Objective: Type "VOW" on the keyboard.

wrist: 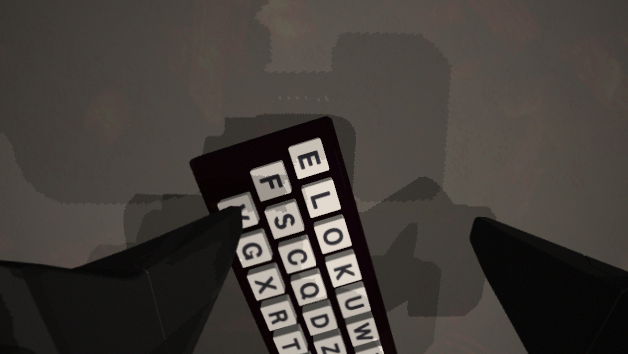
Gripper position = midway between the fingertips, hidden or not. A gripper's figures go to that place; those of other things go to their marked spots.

Labels:
The gripper [356, 223]: 11 cm from the lens. A dark keyboard [305, 270] is 14 cm from the lens.

